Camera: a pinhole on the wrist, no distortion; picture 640 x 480 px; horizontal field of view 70.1 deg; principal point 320.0 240.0 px. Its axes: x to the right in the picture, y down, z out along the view. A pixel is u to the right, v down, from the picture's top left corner.
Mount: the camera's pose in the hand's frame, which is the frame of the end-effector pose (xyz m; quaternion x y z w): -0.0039 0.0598 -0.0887 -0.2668 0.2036 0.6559 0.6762
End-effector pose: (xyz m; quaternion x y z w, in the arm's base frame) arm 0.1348 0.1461 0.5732 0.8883 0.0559 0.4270 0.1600
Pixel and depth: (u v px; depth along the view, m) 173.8 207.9 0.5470
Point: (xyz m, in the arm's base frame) 0.4626 -0.2153 0.3878
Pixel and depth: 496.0 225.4 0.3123
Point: 0.1764 -0.2046 0.6355
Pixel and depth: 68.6 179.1 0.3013
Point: 0.3289 -0.0255 0.4687
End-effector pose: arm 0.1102 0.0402 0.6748 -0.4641 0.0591 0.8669 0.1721
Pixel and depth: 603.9 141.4 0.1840
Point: 0.0132 -0.2036 0.6283
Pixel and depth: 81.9 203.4 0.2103
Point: -0.0361 -0.0235 0.7574
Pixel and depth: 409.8 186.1 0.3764
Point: -0.1493 -0.2441 0.7313
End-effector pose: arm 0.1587 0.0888 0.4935 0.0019 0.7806 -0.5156 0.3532
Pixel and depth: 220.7 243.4 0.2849
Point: 0.3455 0.0515 0.3202
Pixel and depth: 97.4 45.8 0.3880
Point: 0.3155 -0.1604 0.2252
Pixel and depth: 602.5 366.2 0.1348
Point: 0.2484 0.2358 0.3597
